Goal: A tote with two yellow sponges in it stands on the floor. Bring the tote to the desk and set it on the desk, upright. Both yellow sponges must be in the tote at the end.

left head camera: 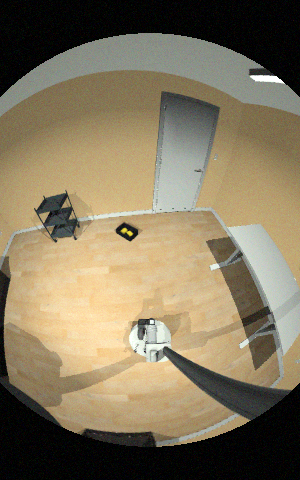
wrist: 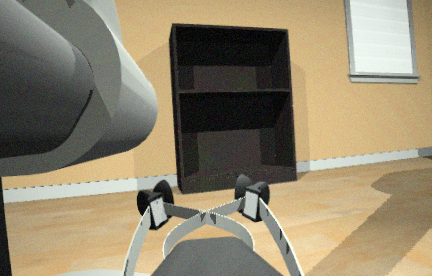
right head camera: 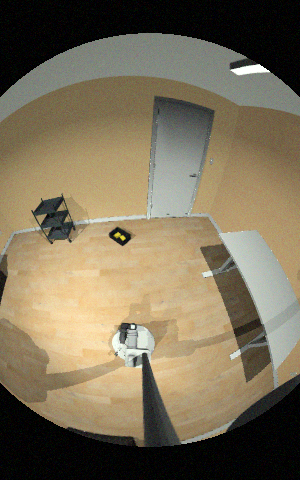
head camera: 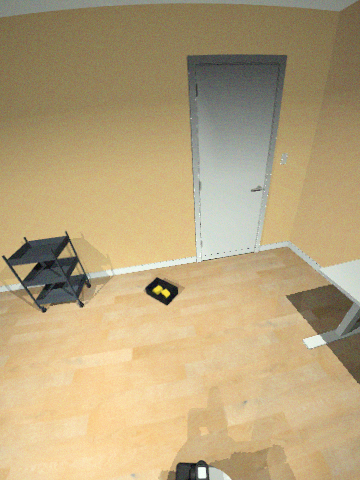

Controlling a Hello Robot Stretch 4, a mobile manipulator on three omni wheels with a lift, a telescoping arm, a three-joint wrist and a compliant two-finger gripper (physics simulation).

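Places are measured from the robot's base along level axes (x back, y right, z up), in metres.
Where they show: gripper, fingertip midpoint: (left head camera: 139, 353) (wrist: 203, 192) (right head camera: 120, 357).
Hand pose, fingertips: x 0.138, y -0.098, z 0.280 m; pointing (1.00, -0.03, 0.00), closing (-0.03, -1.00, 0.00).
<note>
After its pixels a point has its place.
A black tote (head camera: 172, 297) @[x -1.419, y -0.210, z 0.007 m] (left head camera: 120, 232) @[x -1.450, y -0.418, z 0.052 m] (right head camera: 123, 243) @[x -1.365, y -0.246, z 0.002 m] stands upright on the floor near the far wall, between the cart and the door. Two yellow sponges lie in it, a left one (head camera: 157, 289) @[x -1.532, y -0.383, z 0.020 m] and a right one (head camera: 166, 293) @[x -1.468, y -0.276, z 0.020 m]. The white desk (head camera: 345, 275) @[x -0.905, y 0.976, z 0.693 m] (left head camera: 265, 250) @[x -0.648, y 1.326, z 0.693 m] (right head camera: 260, 265) @[x -0.554, y 1.268, z 0.693 m] stands along the right wall; its top shows in part in the head camera view. My gripper (wrist: 203, 192) @[x 0.138, y -0.098, z 0.280 m] is open and empty in the wrist view, with its two fingertips apart. It is far from the tote and the desk.
A dark three-shelf cart (head camera: 42, 249) @[x -1.543, y -1.481, z 0.635 m] (left head camera: 53, 202) @[x -1.531, y -1.447, z 0.636 m] (right head camera: 48, 206) @[x -1.501, y -1.460, z 0.635 m] stands left of the tote. A white door (head camera: 232, 165) @[x -2.114, y 0.512, z 1.172 m] is in the far wall. A dark bookcase (wrist: 233, 91) @[x 1.527, y -0.383, z 0.601 m] stands against a wall in the wrist view. A desk foot (head camera: 315, 342) rests on the floor.
</note>
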